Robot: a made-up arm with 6 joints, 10 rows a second.
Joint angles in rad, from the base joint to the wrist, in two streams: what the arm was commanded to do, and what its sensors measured. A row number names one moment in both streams.
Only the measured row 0 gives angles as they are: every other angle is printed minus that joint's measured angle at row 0.
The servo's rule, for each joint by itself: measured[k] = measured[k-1] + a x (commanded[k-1-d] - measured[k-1]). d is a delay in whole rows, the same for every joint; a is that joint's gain. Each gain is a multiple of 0.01, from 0.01 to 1. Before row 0 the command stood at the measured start. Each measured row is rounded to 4 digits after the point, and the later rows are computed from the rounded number. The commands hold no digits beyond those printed.
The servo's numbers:
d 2
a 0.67 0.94 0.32 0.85 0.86 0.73
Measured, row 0:
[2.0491, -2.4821, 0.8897, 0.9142, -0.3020, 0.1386]
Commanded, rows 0 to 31:
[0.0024, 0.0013, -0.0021, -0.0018, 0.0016, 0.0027]
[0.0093, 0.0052, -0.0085, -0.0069, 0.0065, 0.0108]
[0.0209, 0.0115, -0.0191, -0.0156, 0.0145, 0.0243]
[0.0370, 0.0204, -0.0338, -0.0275, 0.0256, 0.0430]
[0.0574, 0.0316, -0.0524, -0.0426, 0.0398, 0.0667]
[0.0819, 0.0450, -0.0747, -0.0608, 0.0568, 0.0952]
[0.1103, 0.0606, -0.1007, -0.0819, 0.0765, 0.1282]
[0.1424, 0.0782, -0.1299, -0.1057, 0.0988, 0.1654]
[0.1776, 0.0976, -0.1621, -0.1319, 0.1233, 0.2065]
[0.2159, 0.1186, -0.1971, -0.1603, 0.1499, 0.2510]
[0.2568, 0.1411, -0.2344, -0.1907, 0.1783, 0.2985]
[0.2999, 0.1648, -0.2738, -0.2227, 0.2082, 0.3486]
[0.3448, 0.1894, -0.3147, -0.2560, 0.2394, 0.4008]
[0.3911, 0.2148, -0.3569, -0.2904, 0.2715, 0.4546]
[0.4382, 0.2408, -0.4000, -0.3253, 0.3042, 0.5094]
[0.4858, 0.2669, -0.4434, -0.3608, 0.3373, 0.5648]
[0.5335, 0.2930, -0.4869, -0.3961, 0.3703, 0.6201]
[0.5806, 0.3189, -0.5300, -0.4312, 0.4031, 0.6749]
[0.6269, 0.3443, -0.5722, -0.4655, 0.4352, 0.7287]
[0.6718, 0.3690, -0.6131, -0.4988, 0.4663, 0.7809]
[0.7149, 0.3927, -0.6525, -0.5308, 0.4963, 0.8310]
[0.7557, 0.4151, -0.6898, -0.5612, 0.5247, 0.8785]
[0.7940, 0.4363, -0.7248, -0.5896, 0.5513, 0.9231]
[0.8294, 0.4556, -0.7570, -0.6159, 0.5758, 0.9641]
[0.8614, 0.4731, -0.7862, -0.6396, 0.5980, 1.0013]
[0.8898, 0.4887, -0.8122, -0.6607, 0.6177, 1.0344]
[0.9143, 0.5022, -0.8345, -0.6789, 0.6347, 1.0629]
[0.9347, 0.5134, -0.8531, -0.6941, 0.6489, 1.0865]
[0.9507, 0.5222, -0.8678, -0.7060, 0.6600, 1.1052]
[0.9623, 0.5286, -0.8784, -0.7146, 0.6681, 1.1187]
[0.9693, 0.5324, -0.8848, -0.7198, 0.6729, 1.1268]
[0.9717, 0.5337, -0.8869, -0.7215, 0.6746, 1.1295]
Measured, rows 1 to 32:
[0.0000, 0.0000, 0.0000, 0.0000, 0.0000, 0.0000]
[0.0000, 0.0000, 0.0000, 0.0000, 0.0000, 0.0000]
[0.0016, 0.0012, -0.0007, -0.0015, 0.0014, 0.0020]
[0.0068, 0.0050, -0.0032, -0.0061, 0.0058, 0.0084]
[0.0162, 0.0111, -0.0083, -0.0142, 0.0133, 0.0200]
[0.0301, 0.0198, -0.0165, -0.0255, 0.0239, 0.0368]
[0.0484, 0.0309, -0.0280, -0.0400, 0.0376, 0.0586]
[0.0708, 0.0442, -0.0429, -0.0577, 0.0541, 0.0853]
[0.0973, 0.0596, -0.0614, -0.0783, 0.0734, 0.1166]
[0.1275, 0.0771, -0.0833, -0.1016, 0.0952, 0.1522]
[0.1611, 0.0964, -0.1085, -0.1274, 0.1194, 0.1918]
[0.1978, 0.1173, -0.1369, -0.1554, 0.1456, 0.2350]
[0.2373, 0.1397, -0.1681, -0.1854, 0.1737, 0.2814]
[0.2792, 0.1633, -0.2019, -0.2171, 0.2034, 0.3305]
[0.3232, 0.1878, -0.2380, -0.2502, 0.2344, 0.3818]
[0.3687, 0.2132, -0.2760, -0.2844, 0.2663, 0.4349]
[0.4153, 0.2391, -0.3157, -0.3192, 0.2989, 0.4893]
[0.4625, 0.2652, -0.3566, -0.3546, 0.3319, 0.5444]
[0.5101, 0.2913, -0.3983, -0.3899, 0.3649, 0.5997]
[0.5573, 0.3172, -0.4404, -0.4250, 0.3978, 0.6546]
[0.6039, 0.3427, -0.4826, -0.4594, 0.4300, 0.7087]
[0.6494, 0.3674, -0.5244, -0.4929, 0.4612, 0.7614]
[0.6933, 0.3912, -0.5654, -0.5251, 0.4914, 0.8122]
[0.7351, 0.4137, -0.6052, -0.5558, 0.5200, 0.8606]
[0.7746, 0.4349, -0.6435, -0.5845, 0.5469, 0.9062]
[0.8113, 0.4544, -0.6798, -0.6112, 0.5718, 0.9485]
[0.8449, 0.4720, -0.7138, -0.6353, 0.5943, 0.9870]
[0.8750, 0.4877, -0.7453, -0.6569, 0.6144, 1.0216]
[0.9013, 0.5013, -0.7738, -0.6756, 0.6319, 1.0517]
[0.9237, 0.5127, -0.7992, -0.6913, 0.6465, 1.0771]
[0.9418, 0.5216, -0.8212, -0.7038, 0.6581, 1.0976]
[0.9555, 0.5282, -0.8395, -0.7130, 0.6667, 1.1130]

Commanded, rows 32 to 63:
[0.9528, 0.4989, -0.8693, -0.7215, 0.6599, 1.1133]
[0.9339, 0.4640, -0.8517, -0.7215, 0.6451, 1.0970]
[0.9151, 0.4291, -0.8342, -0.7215, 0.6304, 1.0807]
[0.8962, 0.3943, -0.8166, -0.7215, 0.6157, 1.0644]
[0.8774, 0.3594, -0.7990, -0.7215, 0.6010, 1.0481]
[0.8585, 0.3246, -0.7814, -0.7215, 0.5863, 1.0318]
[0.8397, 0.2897, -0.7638, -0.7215, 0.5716, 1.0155]
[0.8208, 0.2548, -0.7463, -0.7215, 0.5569, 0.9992]
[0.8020, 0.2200, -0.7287, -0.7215, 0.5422, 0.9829]
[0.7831, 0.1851, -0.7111, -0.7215, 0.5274, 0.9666]
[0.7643, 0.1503, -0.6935, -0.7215, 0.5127, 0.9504]
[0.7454, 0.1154, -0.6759, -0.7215, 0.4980, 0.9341]
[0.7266, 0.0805, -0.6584, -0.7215, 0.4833, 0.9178]
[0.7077, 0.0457, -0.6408, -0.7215, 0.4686, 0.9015]
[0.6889, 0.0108, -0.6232, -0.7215, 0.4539, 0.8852]
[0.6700, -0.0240, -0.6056, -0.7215, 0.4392, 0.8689]
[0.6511, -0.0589, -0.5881, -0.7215, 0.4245, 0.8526]
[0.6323, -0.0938, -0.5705, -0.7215, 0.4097, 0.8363]
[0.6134, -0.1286, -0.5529, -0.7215, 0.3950, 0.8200]
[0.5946, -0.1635, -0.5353, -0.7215, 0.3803, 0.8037]
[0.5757, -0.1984, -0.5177, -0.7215, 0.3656, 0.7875]
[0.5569, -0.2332, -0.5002, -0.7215, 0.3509, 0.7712]
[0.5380, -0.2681, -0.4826, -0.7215, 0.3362, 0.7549]
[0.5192, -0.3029, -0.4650, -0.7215, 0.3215, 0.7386]
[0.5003, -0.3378, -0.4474, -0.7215, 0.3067, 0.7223]
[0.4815, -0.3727, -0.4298, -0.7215, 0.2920, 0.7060]
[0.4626, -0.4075, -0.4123, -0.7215, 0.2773, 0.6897]
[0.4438, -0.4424, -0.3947, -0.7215, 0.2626, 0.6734]
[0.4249, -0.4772, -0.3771, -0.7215, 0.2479, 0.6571]
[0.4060, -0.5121, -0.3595, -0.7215, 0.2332, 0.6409]
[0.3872, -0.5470, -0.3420, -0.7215, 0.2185, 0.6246]
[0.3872, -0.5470, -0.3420, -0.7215, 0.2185, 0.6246]
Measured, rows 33 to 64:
[0.9647, 0.5321, -0.8540, -0.7188, 0.6720, 1.1231]
[0.9694, 0.5336, -0.8645, -0.7211, 0.6742, 1.1278]
[0.9583, 0.5010, -0.8660, -0.7214, 0.6619, 1.1172]
[0.9420, 0.4662, -0.8614, -0.7215, 0.6475, 1.1025]
[0.9240, 0.4313, -0.8527, -0.7215, 0.6328, 1.0866]
[0.9054, 0.3965, -0.8411, -0.7215, 0.6181, 1.0704]
[0.8866, 0.3616, -0.8276, -0.7215, 0.6034, 1.0541]
[0.8678, 0.3268, -0.8128, -0.7215, 0.5887, 1.0378]
[0.8490, 0.2919, -0.7971, -0.7215, 0.5740, 1.0215]
[0.8301, 0.2570, -0.7808, -0.7215, 0.5593, 1.0052]
[0.8113, 0.2222, -0.7641, -0.7215, 0.5446, 0.9889]
[0.7924, 0.1873, -0.7471, -0.7215, 0.5298, 0.9726]
[0.7736, 0.1525, -0.7299, -0.7215, 0.5151, 0.9564]
[0.7547, 0.1176, -0.7126, -0.7215, 0.5004, 0.9401]
[0.7359, 0.0827, -0.6953, -0.7215, 0.4857, 0.9238]
[0.7170, 0.0479, -0.6779, -0.7215, 0.4710, 0.9075]
[0.6982, 0.0130, -0.6604, -0.7215, 0.4563, 0.8912]
[0.6793, -0.0218, -0.6429, -0.7215, 0.4416, 0.8749]
[0.6604, -0.0567, -0.6254, -0.7215, 0.4269, 0.8586]
[0.6416, -0.0916, -0.6078, -0.7215, 0.4121, 0.8423]
[0.6227, -0.1264, -0.5902, -0.7215, 0.3974, 0.8260]
[0.6039, -0.1613, -0.5726, -0.7215, 0.3827, 0.8097]
[0.5850, -0.1962, -0.5550, -0.7215, 0.3680, 0.7935]
[0.5662, -0.2310, -0.5375, -0.7215, 0.3533, 0.7772]
[0.5473, -0.2659, -0.5199, -0.7215, 0.3386, 0.7609]
[0.5285, -0.3007, -0.5023, -0.7215, 0.3239, 0.7446]
[0.5096, -0.3356, -0.4847, -0.7215, 0.3091, 0.7283]
[0.4908, -0.3705, -0.4671, -0.7215, 0.2944, 0.7120]
[0.4719, -0.4053, -0.4496, -0.7215, 0.2797, 0.6957]
[0.4531, -0.4402, -0.4320, -0.7215, 0.2650, 0.6794]
[0.4342, -0.4750, -0.4144, -0.7215, 0.2503, 0.6631]
[0.4153, -0.5099, -0.3968, -0.7215, 0.2356, 0.6469]

